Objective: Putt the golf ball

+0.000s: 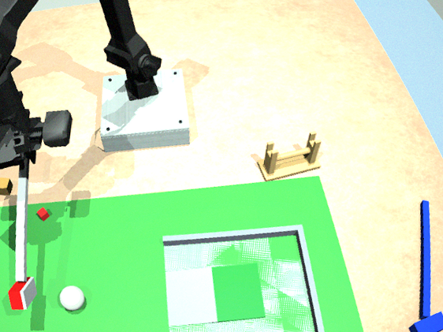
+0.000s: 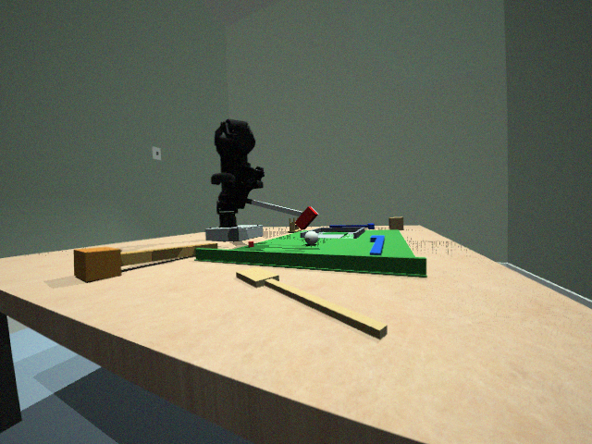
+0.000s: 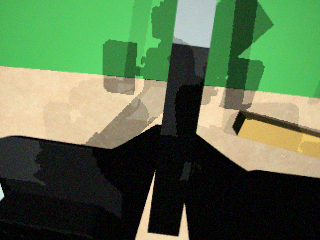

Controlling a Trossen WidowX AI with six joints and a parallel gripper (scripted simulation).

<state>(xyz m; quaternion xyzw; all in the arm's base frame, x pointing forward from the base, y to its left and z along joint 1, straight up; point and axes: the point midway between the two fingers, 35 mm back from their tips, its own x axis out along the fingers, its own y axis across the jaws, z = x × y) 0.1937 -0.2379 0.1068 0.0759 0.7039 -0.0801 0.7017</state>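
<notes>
Now: gripper tip 4 cm short of the red cube, 1 cm to the left of it and 11 cm above it. From my gripper tip the other things lie so: white golf ball: 22 cm ahead, 2 cm to the left, 10 cm below; grey frame: 29 cm ahead, 31 cm to the left, 12 cm below; green mat: 27 cm ahead, 12 cm to the left, 12 cm below.
</notes>
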